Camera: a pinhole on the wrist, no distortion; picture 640 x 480 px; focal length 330.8 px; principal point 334.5 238.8 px. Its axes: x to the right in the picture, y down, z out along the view. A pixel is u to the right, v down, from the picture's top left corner.
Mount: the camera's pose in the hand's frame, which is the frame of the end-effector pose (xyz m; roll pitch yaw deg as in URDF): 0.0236 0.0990 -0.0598 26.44 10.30 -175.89
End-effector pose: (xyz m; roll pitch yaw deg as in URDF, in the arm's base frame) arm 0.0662 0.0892 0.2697 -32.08 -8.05 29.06
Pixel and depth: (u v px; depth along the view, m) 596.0 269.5 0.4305
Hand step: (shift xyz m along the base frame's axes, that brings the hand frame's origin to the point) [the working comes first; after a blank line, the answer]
In the camera's frame: 0.3403 0.0400 0.4305

-0.5185 0.0981 0.0580
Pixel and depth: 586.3 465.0 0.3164
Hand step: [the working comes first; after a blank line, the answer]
In the camera's frame: 0.2408 0.2164 0.3164

-0.3458 -0.0040 0.1755
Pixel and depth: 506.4 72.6 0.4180
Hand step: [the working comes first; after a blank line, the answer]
In the camera's frame: 0.2172 -0.2100 0.4180

-0.4519 0.2962 -0.1267
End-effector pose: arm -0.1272 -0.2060 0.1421 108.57 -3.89 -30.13
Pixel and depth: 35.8 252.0 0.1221
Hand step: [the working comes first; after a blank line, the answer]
In the camera's frame: -0.1103 0.0049 0.1221

0.0282 -0.1498 0.1320
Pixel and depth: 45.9 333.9 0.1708
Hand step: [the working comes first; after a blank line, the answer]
In the camera's frame: -0.1490 0.0491 0.1708

0.0242 -0.2175 0.0969
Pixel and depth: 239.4 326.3 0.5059
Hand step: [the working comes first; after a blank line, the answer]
In the camera's frame: -0.1454 0.1338 0.5059

-0.2018 -0.4751 0.0517
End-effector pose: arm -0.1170 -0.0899 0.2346 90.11 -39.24 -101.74
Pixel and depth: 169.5 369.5 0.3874
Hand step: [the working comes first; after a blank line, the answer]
In the camera's frame: -0.1932 0.1531 0.3874

-0.3786 0.0623 0.1964
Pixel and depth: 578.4 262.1 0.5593
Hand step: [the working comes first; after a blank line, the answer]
In the camera's frame: 0.4124 0.0394 0.5593

-0.2566 0.6182 -0.0956
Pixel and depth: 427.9 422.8 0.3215
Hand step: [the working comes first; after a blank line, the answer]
In the camera's frame: 0.0908 0.1788 0.3215

-0.2502 0.2002 -0.0276
